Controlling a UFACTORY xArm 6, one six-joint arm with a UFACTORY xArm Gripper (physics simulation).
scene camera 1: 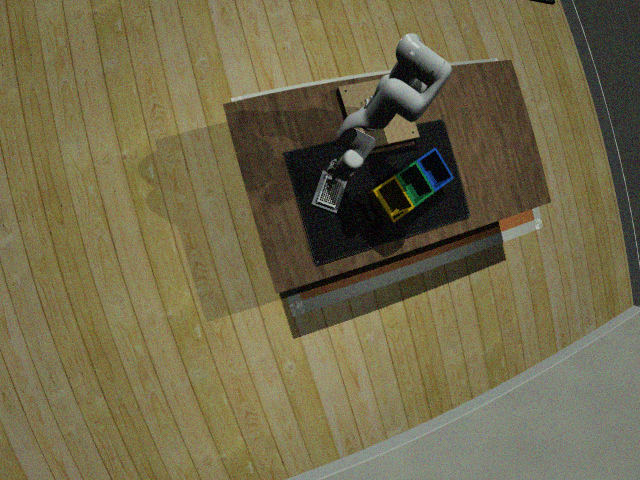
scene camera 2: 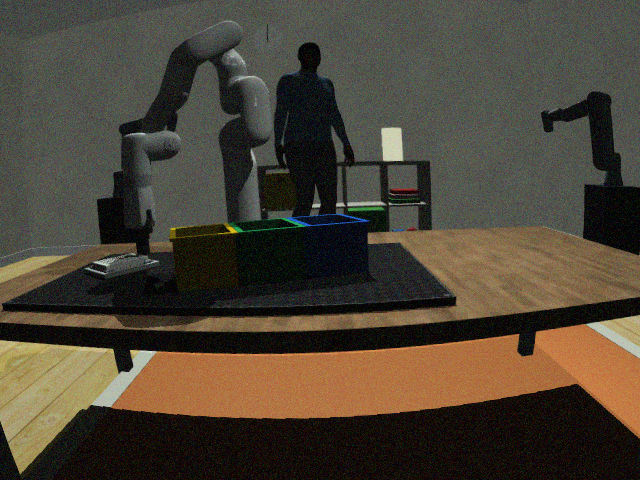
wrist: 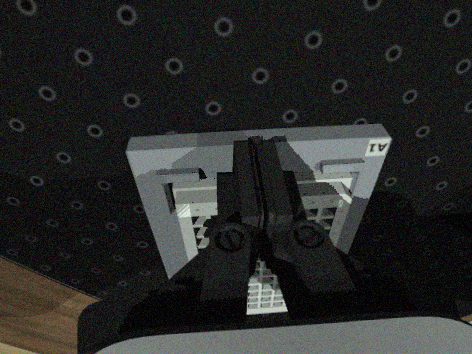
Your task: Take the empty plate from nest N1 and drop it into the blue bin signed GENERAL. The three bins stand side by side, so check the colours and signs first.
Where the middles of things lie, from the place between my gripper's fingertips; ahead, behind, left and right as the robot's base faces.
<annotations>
Now: the white gridded plate [wrist: 326, 199] 7 cm ahead of my hand and 3 cm to the right of it. Also, from my hand: grey nest [wrist: 301, 149] 7 cm ahead, 3 cm to the right, 2 cm below.
</annotations>
